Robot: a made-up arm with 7 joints. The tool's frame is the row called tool.
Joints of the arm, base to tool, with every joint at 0 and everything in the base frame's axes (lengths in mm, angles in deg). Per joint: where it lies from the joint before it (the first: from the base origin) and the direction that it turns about. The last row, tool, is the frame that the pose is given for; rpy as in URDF.
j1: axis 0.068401 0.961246 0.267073 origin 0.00 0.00 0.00
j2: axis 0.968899 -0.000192 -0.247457 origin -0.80 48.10 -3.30
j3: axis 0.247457 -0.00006 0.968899 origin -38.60 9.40 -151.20
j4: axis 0.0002 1 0.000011 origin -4.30 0.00 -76.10
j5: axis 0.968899 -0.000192 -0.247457 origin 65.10 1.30 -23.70
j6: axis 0.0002 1 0.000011 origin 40.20 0.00 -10.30
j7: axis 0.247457 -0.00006 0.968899 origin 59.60 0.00 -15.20
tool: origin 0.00 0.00 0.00 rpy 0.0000 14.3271 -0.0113
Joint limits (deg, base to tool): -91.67..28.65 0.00..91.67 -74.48..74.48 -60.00..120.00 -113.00..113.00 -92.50..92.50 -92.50..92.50
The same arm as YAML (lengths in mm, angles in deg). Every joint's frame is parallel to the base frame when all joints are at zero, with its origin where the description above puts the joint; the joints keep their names.
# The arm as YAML. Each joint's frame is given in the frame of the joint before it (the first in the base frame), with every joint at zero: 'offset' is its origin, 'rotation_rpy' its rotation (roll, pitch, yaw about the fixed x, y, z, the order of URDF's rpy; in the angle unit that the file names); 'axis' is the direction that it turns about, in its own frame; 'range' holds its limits. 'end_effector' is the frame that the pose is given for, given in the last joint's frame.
length_unit: mm
angle_unit: deg
chain:
  - id: j1
    offset: [0.0, 0.0, 0.0]
    rotation_rpy: [0.0, 0.0, 0.0]
    axis: [0.068403, 0.961235, 0.26711]
    range: [-91.67, 28.65]
  - id: j2
    offset: [-0.8, 48.1, -3.3]
    rotation_rpy: [0.0, 0.0, 0.0]
    axis: [0.968889, -0.0002, -0.247497]
    range: [0.0, 91.67]
  - id: j3
    offset: [-38.6, 9.4, -151.2]
    rotation_rpy: [0.0, 0.0, 0.0]
    axis: [0.247497, -0.0001, 0.968889]
    range: [-74.48, 74.48]
  - id: j4
    offset: [-4.3, 0.0, -76.1]
    rotation_rpy: [0.0, 0.0, 0.0]
    axis: [0.0002, 1.0, 0.0]
    range: [-60.0, 120.0]
  - id: j5
    offset: [65.1, 1.3, -23.7]
    rotation_rpy: [0.0, 0.0, 0.0]
    axis: [0.968889, -0.0002, -0.247497]
    range: [-113.0, 113.0]
  - id: j6
    offset: [40.2, 0.0, -10.3]
    rotation_rpy: [0.0, 0.0, 0.0]
    axis: [0.0002, 1.0, 0.0]
    range: [-92.5, 92.5]
  - id: j7
    offset: [59.6, 0.0, -15.2]
    rotation_rpy: [0.0, 0.0, 0.0]
    axis: [0.247497, -0.0001, 0.968889]
    range: [-92.5, 92.5]
end_effector:
  offset: [0.0, 0.0, 0.0]
  rotation_rpy: [0.0, 14.33, -0.01]

